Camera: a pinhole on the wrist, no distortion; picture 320 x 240 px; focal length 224.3 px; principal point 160.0 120.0 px. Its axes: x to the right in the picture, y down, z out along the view. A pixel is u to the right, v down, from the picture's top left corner.
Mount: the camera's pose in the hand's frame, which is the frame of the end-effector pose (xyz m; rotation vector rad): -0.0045 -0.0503 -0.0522 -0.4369 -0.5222 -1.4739
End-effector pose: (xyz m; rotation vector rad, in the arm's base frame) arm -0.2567 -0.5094 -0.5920 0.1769 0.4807 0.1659
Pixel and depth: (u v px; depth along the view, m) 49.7 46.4 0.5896
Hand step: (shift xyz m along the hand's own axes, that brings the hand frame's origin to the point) -0.2421 0.5149 0.2531
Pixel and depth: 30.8 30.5 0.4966
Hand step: -0.2407 0.4579 0.1794
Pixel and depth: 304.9 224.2 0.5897
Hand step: 0.2400 -0.0058 0.6592
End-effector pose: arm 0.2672 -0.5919 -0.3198 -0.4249 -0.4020 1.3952
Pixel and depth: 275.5 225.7 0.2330
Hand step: 0.0929 -0.0077 0.2113
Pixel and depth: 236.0 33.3 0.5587
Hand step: -0.2513 0.1051 0.5042
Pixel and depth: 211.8 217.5 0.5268
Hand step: 0.1931 0.1669 0.4563
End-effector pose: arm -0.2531 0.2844 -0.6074 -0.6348 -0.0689 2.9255
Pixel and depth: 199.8 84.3 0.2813
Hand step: -0.0660 0.0685 0.2042
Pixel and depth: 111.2 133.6 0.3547
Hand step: -0.0076 0.2182 0.1930
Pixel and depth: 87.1 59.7 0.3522
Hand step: -0.1242 0.2406 0.1649
